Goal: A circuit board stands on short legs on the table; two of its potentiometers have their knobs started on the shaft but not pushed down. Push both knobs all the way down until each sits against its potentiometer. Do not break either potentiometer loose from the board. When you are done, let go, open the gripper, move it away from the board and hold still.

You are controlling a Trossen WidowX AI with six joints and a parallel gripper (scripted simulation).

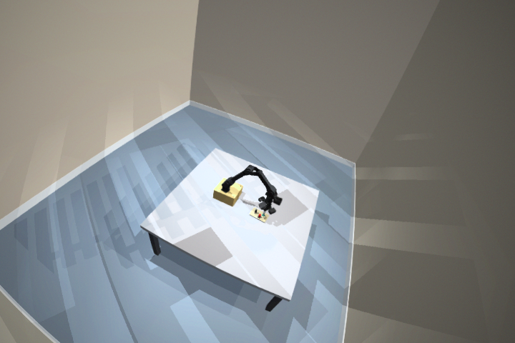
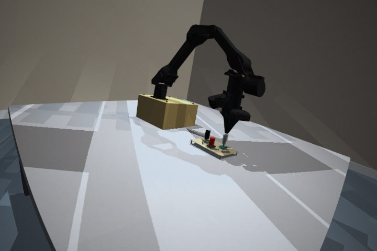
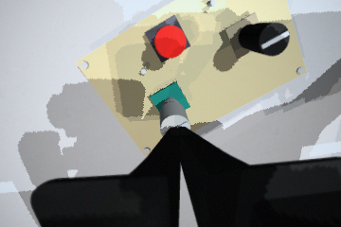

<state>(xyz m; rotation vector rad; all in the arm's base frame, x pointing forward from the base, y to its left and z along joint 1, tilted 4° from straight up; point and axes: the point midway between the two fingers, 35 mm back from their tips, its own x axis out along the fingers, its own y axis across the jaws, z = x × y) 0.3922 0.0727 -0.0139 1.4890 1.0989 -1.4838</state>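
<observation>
Now: gripper tip 20 mm above the grey knob. Round my gripper tip: black knob (70 mm behind, 30 mm to the right, 20 mm below).
</observation>
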